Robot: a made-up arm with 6 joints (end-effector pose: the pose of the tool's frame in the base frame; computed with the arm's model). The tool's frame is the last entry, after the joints. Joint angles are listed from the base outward.
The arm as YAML. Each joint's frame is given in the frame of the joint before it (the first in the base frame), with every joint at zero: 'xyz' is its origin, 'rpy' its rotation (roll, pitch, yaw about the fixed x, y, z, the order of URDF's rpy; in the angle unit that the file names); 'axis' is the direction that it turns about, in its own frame. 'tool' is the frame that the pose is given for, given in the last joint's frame.
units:
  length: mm
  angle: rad
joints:
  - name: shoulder
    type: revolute
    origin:
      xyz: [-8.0, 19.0, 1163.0]
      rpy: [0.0, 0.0, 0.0]
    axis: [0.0, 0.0, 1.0]
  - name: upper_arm
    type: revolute
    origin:
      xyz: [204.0, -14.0, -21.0]
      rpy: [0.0, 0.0, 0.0]
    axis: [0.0, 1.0, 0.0]
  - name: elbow
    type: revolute
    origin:
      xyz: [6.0, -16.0, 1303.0]
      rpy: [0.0, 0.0, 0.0]
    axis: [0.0, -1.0, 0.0]
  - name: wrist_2
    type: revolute
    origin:
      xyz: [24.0, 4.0, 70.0]
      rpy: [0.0, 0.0, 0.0]
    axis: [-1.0, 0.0, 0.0]
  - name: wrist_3
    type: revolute
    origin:
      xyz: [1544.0, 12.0, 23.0]
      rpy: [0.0, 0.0, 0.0]
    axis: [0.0, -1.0, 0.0]
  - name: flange
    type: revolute
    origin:
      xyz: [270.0, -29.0, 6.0]
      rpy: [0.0, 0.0, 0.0]
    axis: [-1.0, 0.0, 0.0]
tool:
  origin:
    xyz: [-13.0, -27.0, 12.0]
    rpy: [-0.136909, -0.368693, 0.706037]
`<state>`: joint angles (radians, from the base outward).
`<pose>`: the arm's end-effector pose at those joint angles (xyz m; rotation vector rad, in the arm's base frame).
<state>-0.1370 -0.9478 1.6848 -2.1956 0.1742 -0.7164</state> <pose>-2.4314 0.3004 2.7989 -1.0830 0.6321 -2.1791</pose>
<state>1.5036 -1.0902 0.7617 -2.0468 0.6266 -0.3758</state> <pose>0.0627 -1.3775 3.4670 -2.1955 -0.0023 -0.3383</pose>
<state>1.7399 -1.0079 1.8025 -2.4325 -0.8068 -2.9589</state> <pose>0.3524 -2.5618 2.2148 0.6222 -2.4868 -1.3318</pose>
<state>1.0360 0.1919 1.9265 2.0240 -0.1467 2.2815</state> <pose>0.0670 0.0931 4.2108 -1.9717 0.9127 -1.2952</pose>
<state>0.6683 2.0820 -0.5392 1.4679 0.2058 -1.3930</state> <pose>-0.1744 -0.0771 -0.5021 0.3144 2.3111 0.6667</pose>
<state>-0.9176 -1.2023 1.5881 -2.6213 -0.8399 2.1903</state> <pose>-1.6320 2.2126 2.0254 2.0701 1.2709 -1.0110</pose>
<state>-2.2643 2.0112 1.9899 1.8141 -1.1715 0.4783</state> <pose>-2.1399 -2.2110 0.6981 0.7562 2.3224 -1.3658</pose>
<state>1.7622 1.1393 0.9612 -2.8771 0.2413 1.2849</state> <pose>-0.5660 3.1318 1.3138 1.4674 0.8279 1.2256</pose>
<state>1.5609 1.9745 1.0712 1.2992 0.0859 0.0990</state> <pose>-0.0077 2.6481 -0.7269 1.5420 0.0795 -2.7294</pose>
